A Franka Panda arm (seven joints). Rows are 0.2 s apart.
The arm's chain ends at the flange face. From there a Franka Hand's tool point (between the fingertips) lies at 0.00 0.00 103.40 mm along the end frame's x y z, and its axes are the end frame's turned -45 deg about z.
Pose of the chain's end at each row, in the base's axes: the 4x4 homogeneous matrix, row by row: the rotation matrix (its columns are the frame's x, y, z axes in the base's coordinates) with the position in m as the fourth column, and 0 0 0 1 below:
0.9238, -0.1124, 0.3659, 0.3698; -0.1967, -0.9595, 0.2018, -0.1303; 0.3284, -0.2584, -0.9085, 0.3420; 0, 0, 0, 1
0.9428, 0.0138, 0.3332, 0.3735; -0.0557, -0.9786, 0.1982, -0.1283; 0.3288, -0.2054, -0.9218, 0.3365; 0, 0, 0, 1
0.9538, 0.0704, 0.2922, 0.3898; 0.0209, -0.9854, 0.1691, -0.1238; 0.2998, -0.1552, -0.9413, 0.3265; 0, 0, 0, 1
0.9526, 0.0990, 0.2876, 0.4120; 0.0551, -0.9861, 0.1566, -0.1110; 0.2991, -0.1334, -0.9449, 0.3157; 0, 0, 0, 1
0.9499, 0.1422, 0.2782, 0.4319; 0.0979, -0.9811, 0.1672, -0.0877; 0.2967, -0.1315, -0.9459, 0.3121; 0, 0, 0, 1
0.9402, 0.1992, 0.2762, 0.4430; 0.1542, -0.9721, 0.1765, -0.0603; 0.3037, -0.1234, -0.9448, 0.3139; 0, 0, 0, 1
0.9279, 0.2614, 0.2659, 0.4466; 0.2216, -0.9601, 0.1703, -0.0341; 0.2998, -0.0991, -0.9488, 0.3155; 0, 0, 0, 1
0.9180, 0.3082, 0.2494, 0.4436; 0.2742, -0.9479, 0.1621, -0.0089; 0.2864, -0.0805, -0.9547, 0.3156; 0, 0, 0, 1
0.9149, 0.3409, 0.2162, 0.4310; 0.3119, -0.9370, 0.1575, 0.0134; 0.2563, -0.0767, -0.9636, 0.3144; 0, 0, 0, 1
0.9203, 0.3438, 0.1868, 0.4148; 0.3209, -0.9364, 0.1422, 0.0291; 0.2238, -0.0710, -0.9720, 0.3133; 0, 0, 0, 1
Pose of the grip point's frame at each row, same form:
0.7327, 0.5737, 0.3659, 0.4076; 0.5394, -0.8176, 0.2018, -0.1094; 0.4149, 0.0495, -0.9085, 0.2481; 0, 0, 0, 1
0.6569, 0.6764, 0.3332, 0.4080; 0.6526, -0.7314, 0.1982, -0.1078; 0.3777, 0.0873, -0.9218, 0.2412; 0, 0, 0, 1
0.6247, 0.7242, 0.2922, 0.4200; 0.7116, -0.6820, 0.1691, -0.1063; 0.3217, 0.1022, -0.9413, 0.2292; 0, 0, 0, 1
0.6036, 0.7436, 0.2876, 0.4417; 0.7362, -0.6583, 0.1566, -0.0948; 0.3058, 0.1172, -0.9449, 0.2180; 0, 0, 0, 1
0.5711, 0.7722, 0.2782, 0.4607; 0.7630, -0.6245, 0.1672, -0.0704; 0.3028, 0.1168, -0.9459, 0.2143; 0, 0, 0, 1
0.5240, 0.8057, 0.2762, 0.4716; 0.7964, -0.5783, 0.1765, -0.0420; 0.3020, 0.1275, -0.9448, 0.2162; 0, 0, 0, 1
0.4713, 0.8410, 0.2659, 0.4741; 0.8356, -0.5222, 0.1703, -0.0165; 0.2821, 0.1419, -0.9488, 0.2174; 0, 0, 0, 1
0.4312, 0.8671, 0.2494, 0.4694; 0.8642, -0.4764, 0.1621, 0.0079; 0.2594, 0.1456, -0.9547, 0.2169; 0, 0, 0, 1
0.4059, 0.8880, 0.2162, 0.4534; 0.8831, -0.4420, 0.1575, 0.0297; 0.2355, 0.1270, -0.9636, 0.2148; 0, 0, 0, 1
0.4076, 0.8939, 0.1868, 0.4341; 0.8890, -0.4352, 0.1422, 0.0438; 0.2085, 0.1080, -0.9720, 0.2128; 0, 0, 0, 1

